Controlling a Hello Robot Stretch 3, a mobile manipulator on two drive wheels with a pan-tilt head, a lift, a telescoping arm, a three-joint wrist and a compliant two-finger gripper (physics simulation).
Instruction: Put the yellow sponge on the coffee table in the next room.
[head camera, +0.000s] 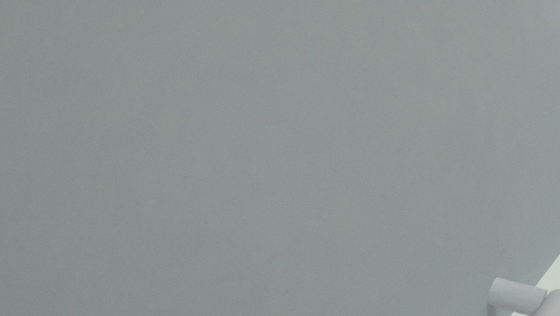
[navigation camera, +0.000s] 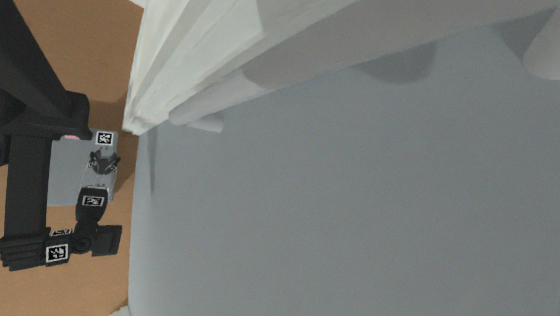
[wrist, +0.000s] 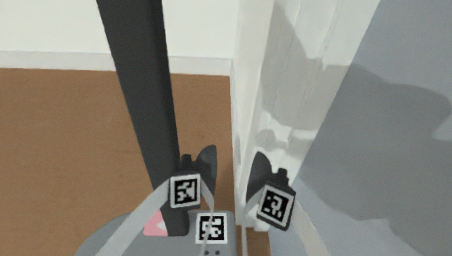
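Where they show: gripper, fingertip midpoint: (navigation camera: 107, 152) (wrist: 233, 166); robot's base, link origin: (navigation camera: 102, 165).
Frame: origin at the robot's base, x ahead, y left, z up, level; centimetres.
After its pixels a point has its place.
The yellow sponge and the coffee table do not show in the head, navigation or wrist view. My gripper (navigation camera: 105, 155) @(x 1.2, y 6.5, z 45.7 cm) (wrist: 233, 166) @(x 1.2, y 6.5, z 45.7 cm) is open, with its two dark fingertips apart and nothing between them. In the navigation view it is at the left, over my grey base (navigation camera: 67, 172) @(x -11.3, y -2.9, z 16.0 cm). In the wrist view the fingertips are in front of the floor and a white door frame (wrist: 250, 65) @(x 8.3, y 44.1, z 34.4 cm).
A large blue-grey door panel (head camera: 280, 150) @(x 14.6, y -0.1, z 122.1 cm) (navigation camera: 350, 210) @(x 14.6, y 2.3, z 119.8 cm) (wrist: 380, 175) @(x 14.7, y 6.2, z 44.8 cm) is very close on the right, with a pale bar handle (head camera: 517, 296) @(x 12.0, y 11.0, z 99.3 cm) (navigation camera: 220, 100) @(x 7.8, y 10.6, z 111.1 cm). Brown floor (navigation camera: 90, 55) @(x -10.6, y 55.8, z 0.0 cm) (wrist: 65, 130) @(x -54.8, y 54.1, z 0.0 cm) lies at the left. My dark mast (wrist: 142, 100) @(x -6.9, y 11.6, z 48.2 cm) crosses the wrist view.
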